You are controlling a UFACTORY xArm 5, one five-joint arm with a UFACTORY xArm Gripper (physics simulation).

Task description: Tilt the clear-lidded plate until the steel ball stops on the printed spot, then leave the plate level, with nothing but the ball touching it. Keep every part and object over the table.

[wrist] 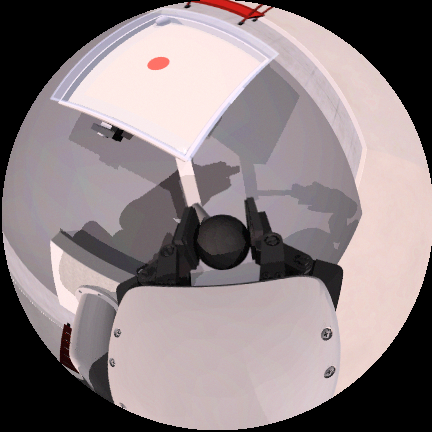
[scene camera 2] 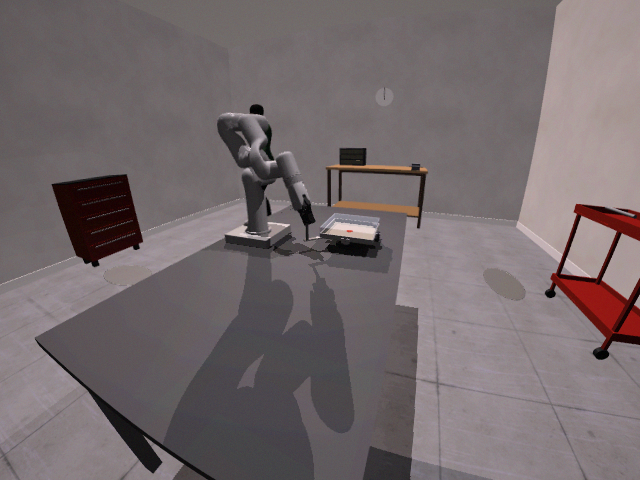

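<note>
The clear-lidded plate point(scene camera 2: 336, 229) point(wrist: 130, 92) has a pale floor, clear walls and a red printed spot point(scene camera 2: 349, 231) point(wrist: 158, 63). In the wrist view, the small grey steel ball point(wrist: 161, 21) is by the far wall near the upper left corner, away from the spot; I cannot make it out in the scene view. A pale arm point(wrist: 189, 182) runs from the plate's near corner to an upright post point(scene camera 2: 307, 231) below my gripper. My gripper point(scene camera 2: 308, 221) point(wrist: 221, 215) is shut on the black ball knob point(wrist: 222, 242) on that post. The plate's exact tilt is hard to tell.
The plate stands on a dark support point(scene camera 2: 345, 241) over the grey table point(scene camera 2: 217, 304), near its right edge in the scene view. The robot's white base point(scene camera 2: 248, 238) is left of it. A red cabinet point(scene camera 2: 103, 217), a workbench point(scene camera 2: 377, 168) and a red cart point(scene camera 2: 594, 304) stand off the table.
</note>
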